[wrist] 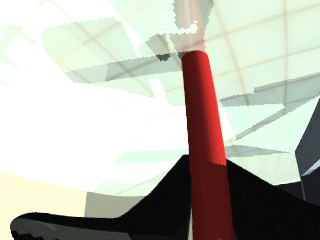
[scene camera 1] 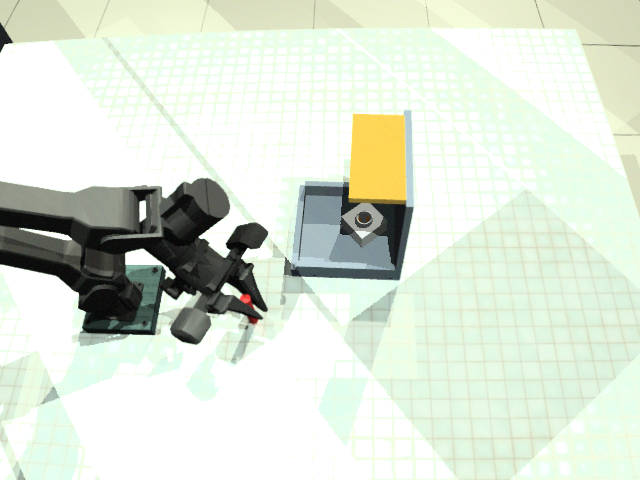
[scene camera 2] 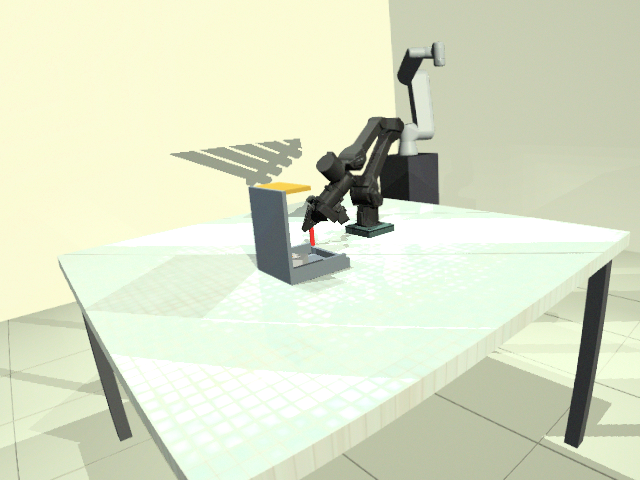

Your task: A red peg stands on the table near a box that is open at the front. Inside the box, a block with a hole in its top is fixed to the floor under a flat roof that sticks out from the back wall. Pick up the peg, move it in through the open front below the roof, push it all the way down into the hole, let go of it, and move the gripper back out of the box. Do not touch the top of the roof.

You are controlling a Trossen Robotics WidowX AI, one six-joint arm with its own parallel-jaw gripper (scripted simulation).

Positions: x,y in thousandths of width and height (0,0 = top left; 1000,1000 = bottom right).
Labels:
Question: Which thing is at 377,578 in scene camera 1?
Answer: My gripper.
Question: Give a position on a back wall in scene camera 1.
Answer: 630,445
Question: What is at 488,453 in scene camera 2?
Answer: My gripper.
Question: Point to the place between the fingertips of my gripper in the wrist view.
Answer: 623,677

